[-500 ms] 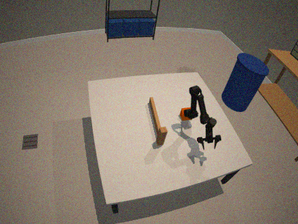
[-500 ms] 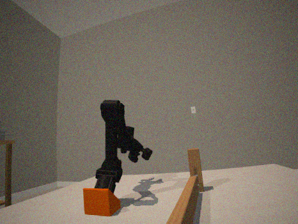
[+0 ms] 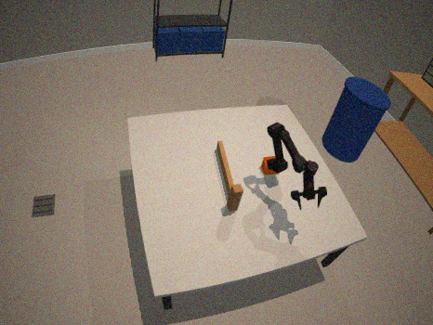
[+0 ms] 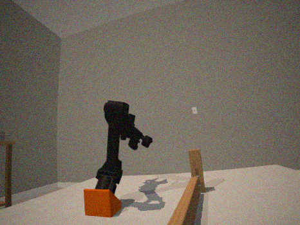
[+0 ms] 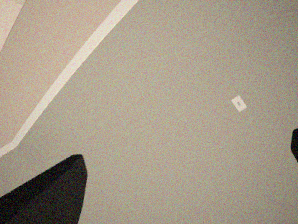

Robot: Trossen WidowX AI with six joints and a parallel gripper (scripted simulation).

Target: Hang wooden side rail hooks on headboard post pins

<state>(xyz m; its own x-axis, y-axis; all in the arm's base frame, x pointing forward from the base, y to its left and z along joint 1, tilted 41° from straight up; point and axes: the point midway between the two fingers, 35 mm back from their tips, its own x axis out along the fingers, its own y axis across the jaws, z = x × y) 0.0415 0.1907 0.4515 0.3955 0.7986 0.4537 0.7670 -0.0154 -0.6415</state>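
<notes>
My gripper tip is 27 cm to the left of the headboard post, 27 cm short of it and 18 cm above it.
</notes>
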